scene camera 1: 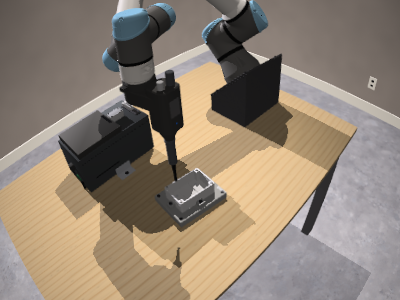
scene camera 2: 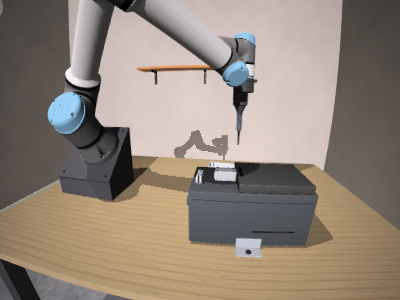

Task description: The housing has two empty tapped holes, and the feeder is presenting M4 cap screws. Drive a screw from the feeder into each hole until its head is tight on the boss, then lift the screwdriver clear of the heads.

I see a dark feeder lid [scene camera 2: 265, 178].
